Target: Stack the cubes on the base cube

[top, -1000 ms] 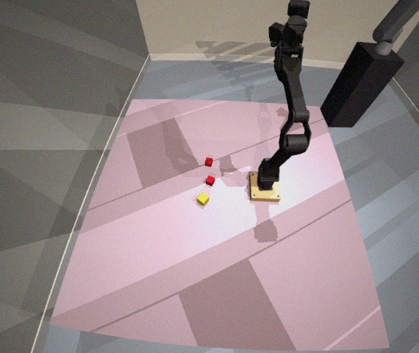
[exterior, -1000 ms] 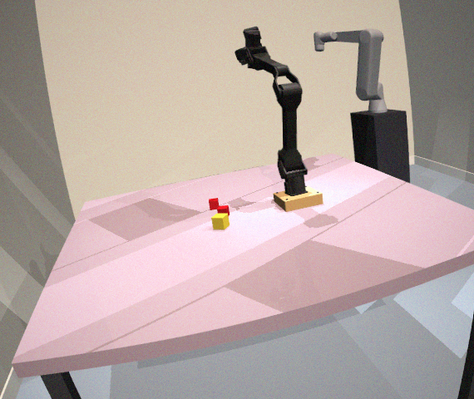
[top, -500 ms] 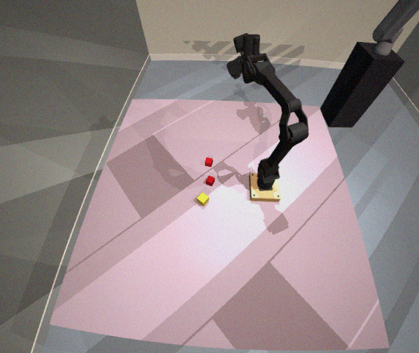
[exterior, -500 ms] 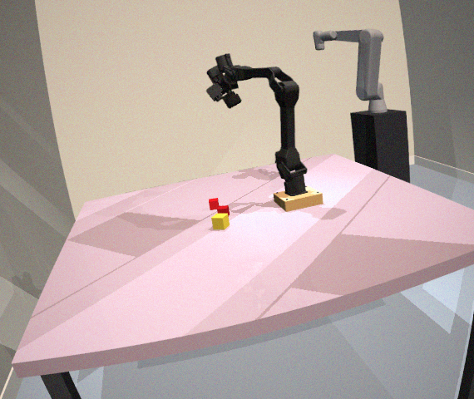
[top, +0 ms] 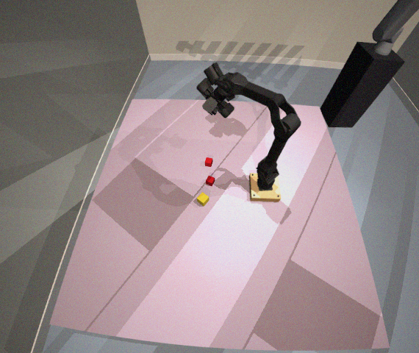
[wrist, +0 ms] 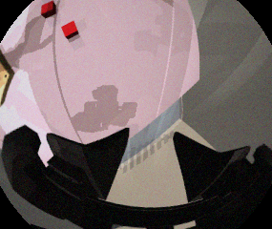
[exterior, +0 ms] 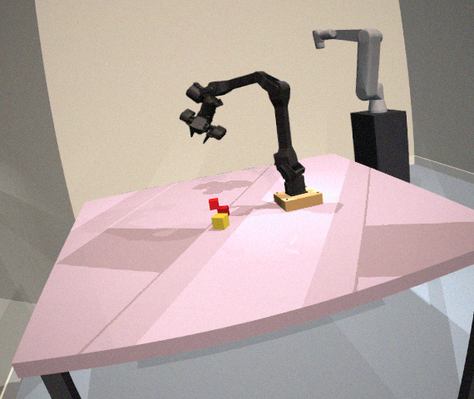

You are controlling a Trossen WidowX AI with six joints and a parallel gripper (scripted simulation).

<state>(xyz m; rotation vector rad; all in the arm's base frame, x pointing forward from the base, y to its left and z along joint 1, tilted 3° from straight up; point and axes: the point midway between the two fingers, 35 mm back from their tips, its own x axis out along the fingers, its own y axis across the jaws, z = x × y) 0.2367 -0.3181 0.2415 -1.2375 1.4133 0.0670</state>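
The yellow base cube lies 41 cm to the left of my gripper tip, 21 cm below it and 5 cm ahead of it.
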